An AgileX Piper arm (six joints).
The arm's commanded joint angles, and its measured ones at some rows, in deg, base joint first. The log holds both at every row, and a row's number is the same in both.
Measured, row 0:
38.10, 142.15, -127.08, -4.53, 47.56, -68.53
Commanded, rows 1 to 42:
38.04, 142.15, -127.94, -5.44, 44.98, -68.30
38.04, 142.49, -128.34, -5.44, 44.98, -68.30
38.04, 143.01, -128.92, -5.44, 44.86, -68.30
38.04, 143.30, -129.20, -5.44, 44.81, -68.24
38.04, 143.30, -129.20, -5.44, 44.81, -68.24
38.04, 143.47, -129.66, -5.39, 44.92, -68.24
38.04, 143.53, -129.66, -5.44, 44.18, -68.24
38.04, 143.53, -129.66, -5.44, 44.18, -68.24
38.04, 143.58, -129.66, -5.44, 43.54, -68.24
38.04, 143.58, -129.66, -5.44, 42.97, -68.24
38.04, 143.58, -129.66, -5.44, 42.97, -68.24
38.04, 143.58, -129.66, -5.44, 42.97, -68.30
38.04, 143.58, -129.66, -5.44, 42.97, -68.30
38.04, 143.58, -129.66, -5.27, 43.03, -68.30
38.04, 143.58, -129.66, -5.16, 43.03, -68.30
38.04, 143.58, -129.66, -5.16, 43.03, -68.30
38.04, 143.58, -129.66, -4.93, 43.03, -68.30
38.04, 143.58, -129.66, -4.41, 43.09, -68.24
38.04, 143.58, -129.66, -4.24, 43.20, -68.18
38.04, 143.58, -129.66, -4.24, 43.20, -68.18
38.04, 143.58, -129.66, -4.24, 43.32, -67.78
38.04, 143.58, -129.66, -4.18, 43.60, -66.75
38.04, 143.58, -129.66, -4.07, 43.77, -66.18
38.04, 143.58, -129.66, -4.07, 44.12, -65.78
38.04, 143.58, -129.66, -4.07, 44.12, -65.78
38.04, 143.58, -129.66, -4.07, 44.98, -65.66
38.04, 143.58, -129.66, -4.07, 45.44, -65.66
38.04, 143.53, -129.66, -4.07, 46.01, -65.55
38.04, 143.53, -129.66, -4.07, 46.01, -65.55
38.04, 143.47, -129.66, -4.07, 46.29, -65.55
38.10, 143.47, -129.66, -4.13, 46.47, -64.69
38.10, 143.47, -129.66, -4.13, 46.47, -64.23
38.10, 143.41, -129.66, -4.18, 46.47, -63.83
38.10, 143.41, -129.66, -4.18, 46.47, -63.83
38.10, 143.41, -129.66, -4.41, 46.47, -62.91
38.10, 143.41, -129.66, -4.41, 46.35, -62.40
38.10, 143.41, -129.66, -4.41, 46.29, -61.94
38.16, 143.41, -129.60, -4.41, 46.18, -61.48
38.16, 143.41, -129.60, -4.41, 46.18, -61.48
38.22, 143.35, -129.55, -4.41, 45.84, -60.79
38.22, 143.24, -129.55, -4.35, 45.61, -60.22
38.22, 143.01, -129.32, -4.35, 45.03, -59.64
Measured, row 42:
38.04, 144.04, -129.03, -4.47, 45.78, -61.48
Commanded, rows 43 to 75:
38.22, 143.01, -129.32, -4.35, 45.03, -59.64
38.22, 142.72, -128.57, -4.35, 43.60, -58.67
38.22, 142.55, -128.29, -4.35, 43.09, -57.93
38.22, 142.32, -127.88, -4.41, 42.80, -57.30
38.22, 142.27, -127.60, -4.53, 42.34, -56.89
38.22, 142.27, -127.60, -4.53, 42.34, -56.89
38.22, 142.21, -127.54, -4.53, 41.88, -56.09
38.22, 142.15, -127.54, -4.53, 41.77, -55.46
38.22, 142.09, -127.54, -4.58, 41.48, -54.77
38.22, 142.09, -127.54, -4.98, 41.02, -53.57
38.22, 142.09, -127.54, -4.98, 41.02, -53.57
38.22, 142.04, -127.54, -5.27, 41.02, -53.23
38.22, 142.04, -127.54, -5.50, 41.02, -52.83
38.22, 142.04, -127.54, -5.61, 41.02, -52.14
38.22, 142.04, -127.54, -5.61, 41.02, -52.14
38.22, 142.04, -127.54, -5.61, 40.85, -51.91
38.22, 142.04, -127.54, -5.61, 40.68, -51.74
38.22, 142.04, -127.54, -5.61, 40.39, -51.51
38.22, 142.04, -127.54, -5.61, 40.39, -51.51
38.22, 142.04, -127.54, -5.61, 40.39, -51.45
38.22, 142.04, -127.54, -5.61, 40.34, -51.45
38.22, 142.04, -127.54, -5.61, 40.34, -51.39
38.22, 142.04, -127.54, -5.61, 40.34, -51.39
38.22, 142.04, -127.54, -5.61, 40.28, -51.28
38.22, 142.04, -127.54, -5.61, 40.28, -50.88
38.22, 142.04, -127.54, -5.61, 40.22, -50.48
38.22, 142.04, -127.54, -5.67, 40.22, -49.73
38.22, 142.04, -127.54, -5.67, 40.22, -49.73
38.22, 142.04, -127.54, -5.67, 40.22, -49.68
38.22, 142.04, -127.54, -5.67, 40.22, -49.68
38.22, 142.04, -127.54, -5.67, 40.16, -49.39
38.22, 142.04, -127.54, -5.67, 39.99, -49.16
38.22, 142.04, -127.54, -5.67, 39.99, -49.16
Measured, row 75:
38.04, 142.67, -127.83, -5.27, 40.91, -50.31
